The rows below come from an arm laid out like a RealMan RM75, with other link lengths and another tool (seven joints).
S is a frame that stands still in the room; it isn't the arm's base.
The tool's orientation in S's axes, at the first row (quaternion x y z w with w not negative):
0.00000, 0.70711, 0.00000, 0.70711
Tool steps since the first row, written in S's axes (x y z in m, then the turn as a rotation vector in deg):
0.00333, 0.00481, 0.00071, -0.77, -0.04, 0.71
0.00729, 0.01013, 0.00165, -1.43, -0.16, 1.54
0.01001, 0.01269, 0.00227, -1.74, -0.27, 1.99
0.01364, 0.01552, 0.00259, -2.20, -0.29, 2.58
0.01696, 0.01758, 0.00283, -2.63, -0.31, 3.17
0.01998, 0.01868, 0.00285, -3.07, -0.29, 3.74
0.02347, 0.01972, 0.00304, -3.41, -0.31, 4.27
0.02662, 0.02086, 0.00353, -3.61, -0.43, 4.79
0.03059, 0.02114, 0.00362, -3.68, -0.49, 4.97
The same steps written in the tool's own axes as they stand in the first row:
-0.00071, 0.00481, 0.00333, -0.71, -0.04, -0.77
-0.00165, 0.01013, 0.00729, -1.54, -0.16, -1.43
-0.00227, 0.01269, 0.01001, -1.99, -0.27, -1.74
-0.00259, 0.01552, 0.01364, -2.58, -0.29, -2.20
-0.00283, 0.01758, 0.01696, -3.17, -0.31, -2.63
-0.00285, 0.01868, 0.01998, -3.74, -0.29, -3.07
-0.00304, 0.01972, 0.02347, -4.27, -0.31, -3.41
-0.00353, 0.02086, 0.02662, -4.79, -0.43, -3.61
-0.00362, 0.02114, 0.03059, -4.97, -0.49, -3.68

